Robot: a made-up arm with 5 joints. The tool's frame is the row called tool.
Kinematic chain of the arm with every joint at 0, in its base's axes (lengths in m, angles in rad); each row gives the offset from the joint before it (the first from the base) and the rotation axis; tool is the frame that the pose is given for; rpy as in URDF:
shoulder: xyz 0 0 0.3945 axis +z
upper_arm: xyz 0 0 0 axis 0 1 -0.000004
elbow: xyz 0.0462 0 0.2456 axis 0 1 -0.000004
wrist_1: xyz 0.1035 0 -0.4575 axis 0 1 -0.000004
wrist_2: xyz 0.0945 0 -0.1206 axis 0 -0.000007 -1
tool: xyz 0 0 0 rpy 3.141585 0 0
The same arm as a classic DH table. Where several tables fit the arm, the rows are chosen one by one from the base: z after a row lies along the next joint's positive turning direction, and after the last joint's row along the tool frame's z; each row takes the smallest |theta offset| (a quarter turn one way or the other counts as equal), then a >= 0, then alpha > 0; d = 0 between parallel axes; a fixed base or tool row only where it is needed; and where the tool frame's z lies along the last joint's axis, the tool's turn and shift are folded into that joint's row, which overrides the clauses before.
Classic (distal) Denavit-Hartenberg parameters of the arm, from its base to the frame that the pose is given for. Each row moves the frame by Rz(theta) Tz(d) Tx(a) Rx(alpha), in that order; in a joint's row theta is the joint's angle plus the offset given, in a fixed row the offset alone. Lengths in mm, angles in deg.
shoulder: d 394.5  theta0 0  a 0  alpha -90
upper_arm: d 0  theta0 -79.35  a 249.9  alpha 0
elbow: d 0  theta0 -23.4  a -469.1  alpha 0
wrist_1: d 0  theta0 -77.25  a -94.5  alpha 90
wrist_2: d 120.6  theta0 180  a 0  alpha 0

